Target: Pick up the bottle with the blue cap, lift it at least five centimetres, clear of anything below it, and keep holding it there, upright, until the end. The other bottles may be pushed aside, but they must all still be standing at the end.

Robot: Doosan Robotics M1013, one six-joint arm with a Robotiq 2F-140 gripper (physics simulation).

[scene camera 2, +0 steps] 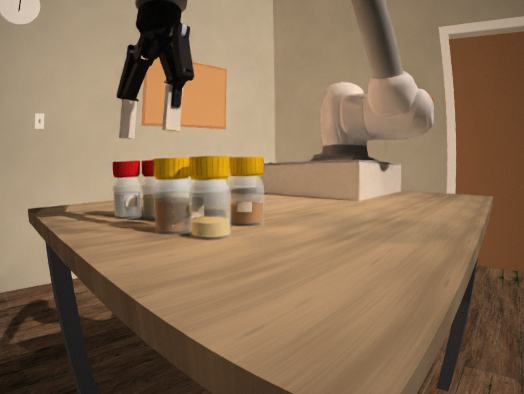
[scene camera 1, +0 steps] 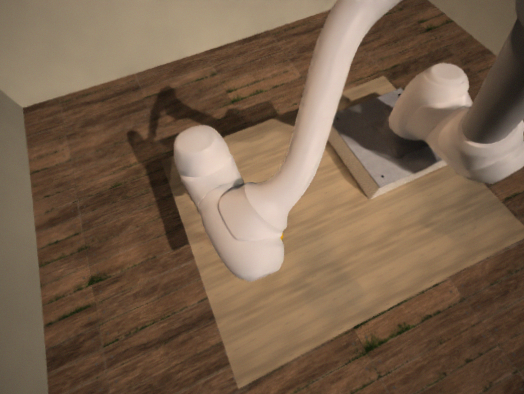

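Where they show: gripper, between the fingertips: [scene camera 2: 146,134]; arm's base, origin of its link: [scene camera 1: 403,134].
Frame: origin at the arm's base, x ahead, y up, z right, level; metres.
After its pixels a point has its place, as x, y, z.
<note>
My gripper [scene camera 2: 150,131] @[0.755, 0.048, -0.102] is open and empty, fingers pointing down, above the bottles in scene camera 2. The bottle with the blue cap does not show in either view; the arm and the front bottles hide much of the group. In scene camera 2, three yellow-capped bottles [scene camera 2: 171,197] @[0.752, -0.044, -0.174] [scene camera 2: 210,200] @[0.731, -0.045, -0.236] [scene camera 2: 247,192] @[0.634, -0.044, -0.199] stand upright in front and to the right. Two red-capped bottles [scene camera 2: 127,192] @[0.749, -0.047, -0.002] [scene camera 2: 148,190] @[0.716, -0.045, -0.026] stand upright at the left, one partly hidden. In scene camera 1 the arm's wrist covers the gripper, and a sliver of a yellow cap [scene camera 1: 282,237] @[0.597, 0.009, -0.196] shows beside it.
The wooden table [scene camera 1: 350,270] @[0.413, -0.096, -0.368] [scene camera 2: 325,280] @[0.756, -0.096, -0.423] carries the bottles near its left end in scene camera 2. The arm's pale base block [scene camera 1: 372,187] @[0.212, -0.029, -0.143] [scene camera 2: 320,181] @[0.216, -0.051, -0.044] stands on the table, behind and to the right of the bottles in that view.
</note>
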